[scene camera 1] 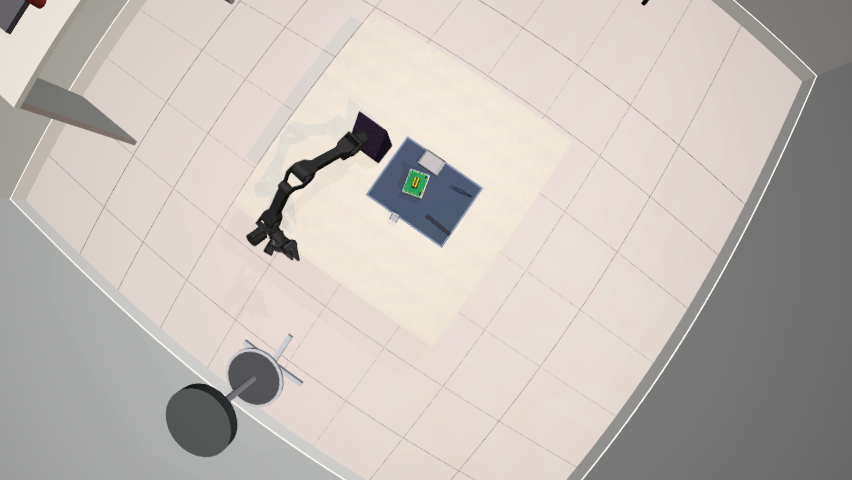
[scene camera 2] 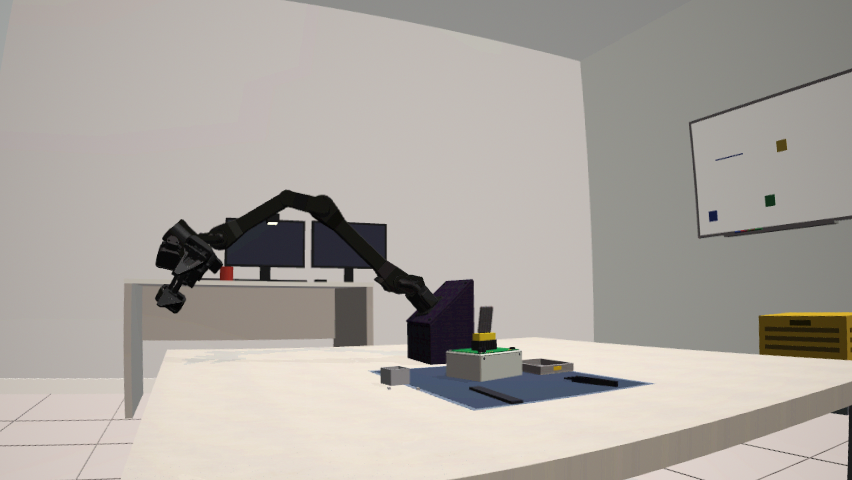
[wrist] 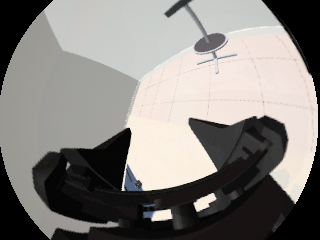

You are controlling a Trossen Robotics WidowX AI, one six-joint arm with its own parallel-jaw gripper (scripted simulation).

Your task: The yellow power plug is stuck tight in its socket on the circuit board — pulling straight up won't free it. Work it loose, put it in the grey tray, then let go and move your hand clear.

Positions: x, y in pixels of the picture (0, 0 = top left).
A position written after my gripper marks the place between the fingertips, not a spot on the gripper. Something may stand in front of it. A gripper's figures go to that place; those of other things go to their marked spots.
My gripper point(scene camera 2: 166, 290) is 1.20 m from the lens. A blue mat point(scene camera 2: 529, 387) is 0.98 m from the lens.
